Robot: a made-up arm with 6 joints.
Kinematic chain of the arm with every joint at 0, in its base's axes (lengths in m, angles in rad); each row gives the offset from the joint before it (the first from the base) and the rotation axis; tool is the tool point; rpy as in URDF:
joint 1: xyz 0 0 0.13 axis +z
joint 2: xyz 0 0 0 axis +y
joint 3: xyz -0.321 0 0.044 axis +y
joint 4: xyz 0.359 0 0.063 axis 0.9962 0 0.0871
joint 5: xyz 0 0 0 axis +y
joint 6: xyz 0.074 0 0.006 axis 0.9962 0 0.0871
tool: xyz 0 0 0 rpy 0 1.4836 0
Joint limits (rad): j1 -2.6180..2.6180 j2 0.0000..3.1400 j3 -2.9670..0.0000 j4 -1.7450..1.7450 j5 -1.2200..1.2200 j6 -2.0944..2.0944
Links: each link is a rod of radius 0.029 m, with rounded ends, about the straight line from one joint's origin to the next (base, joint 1, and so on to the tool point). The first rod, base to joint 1, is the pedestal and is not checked.
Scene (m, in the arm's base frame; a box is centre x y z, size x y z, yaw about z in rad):
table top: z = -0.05
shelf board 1: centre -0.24 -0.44 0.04 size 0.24 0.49 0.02 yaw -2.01
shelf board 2: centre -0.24 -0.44 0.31 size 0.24 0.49 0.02 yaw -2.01
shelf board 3: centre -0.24 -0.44 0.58 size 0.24 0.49 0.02 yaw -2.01
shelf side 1: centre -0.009 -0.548 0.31 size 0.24 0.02 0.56 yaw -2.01
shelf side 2: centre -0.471 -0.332 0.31 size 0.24 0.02 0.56 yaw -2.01
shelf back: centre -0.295 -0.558 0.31 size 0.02 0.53 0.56 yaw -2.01
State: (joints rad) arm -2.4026 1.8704 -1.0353 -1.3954 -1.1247 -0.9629
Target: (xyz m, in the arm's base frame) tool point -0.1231 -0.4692 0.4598
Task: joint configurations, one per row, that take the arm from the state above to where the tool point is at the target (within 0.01 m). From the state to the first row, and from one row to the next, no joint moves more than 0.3 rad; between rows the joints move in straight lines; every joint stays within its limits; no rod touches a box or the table.
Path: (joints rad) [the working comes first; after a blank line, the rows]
Joints at the target: -1.9593 1.6866 -1.5207 -1.3259 -1.0947 -0.9629
Straight joint move there: touches shelf board 2.

1: -2.5103 1.6729 -0.7850 -1.4276 -1.1724 -0.9629
2: -2.6180 1.4754 -0.5347 -1.4599 -1.2200 -0.9629
3: -2.3908 1.3257 -0.6631 -1.4565 -1.2200 -0.9629
4: -2.1635 1.1759 -0.7915 -1.4531 -1.2200 -0.9629
5: -1.9363 1.0262 -0.9199 -1.4498 -1.2200 -0.9629
6: -1.9439 1.2463 -1.1201 -1.4085 -1.1782 -0.9629
7: -1.9516 1.4665 -1.3204 -1.3672 -1.1365 -0.9629
8: -1.9593 1.6866 -1.5207 -1.3259 -1.0947 -0.9629

